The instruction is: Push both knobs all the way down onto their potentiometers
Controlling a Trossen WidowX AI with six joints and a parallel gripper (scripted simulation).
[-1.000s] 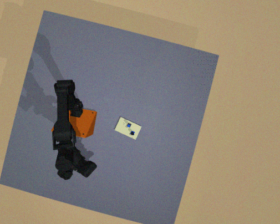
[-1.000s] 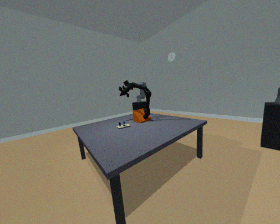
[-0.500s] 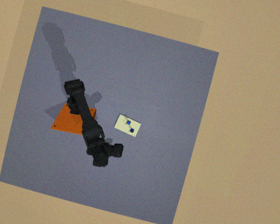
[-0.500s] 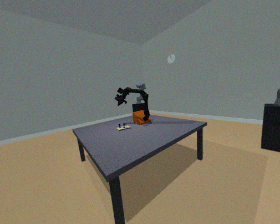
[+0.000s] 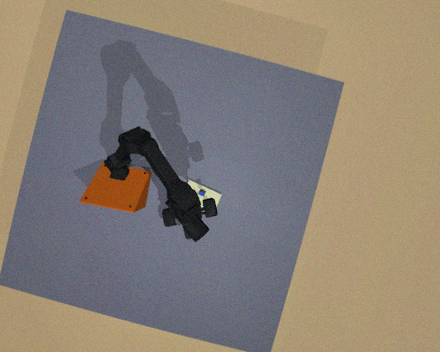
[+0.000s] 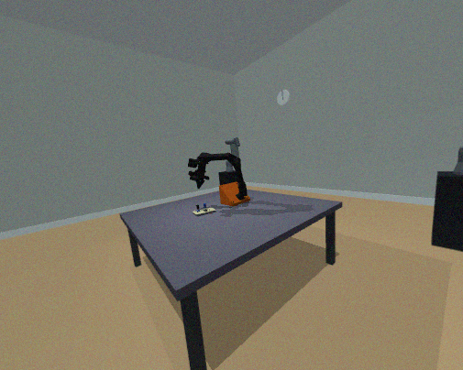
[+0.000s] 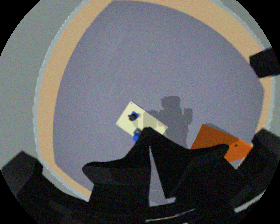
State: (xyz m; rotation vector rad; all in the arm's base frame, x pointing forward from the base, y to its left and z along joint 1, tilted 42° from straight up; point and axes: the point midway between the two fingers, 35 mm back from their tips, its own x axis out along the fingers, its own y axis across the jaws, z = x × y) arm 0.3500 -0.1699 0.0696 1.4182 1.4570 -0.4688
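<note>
The blue knob lies 7 cm to the left of my gripper tip and 13 cm below it. Round my gripper tip: black knob 4 cm ahead, 2 cm to the left, 13 cm below.
</note>
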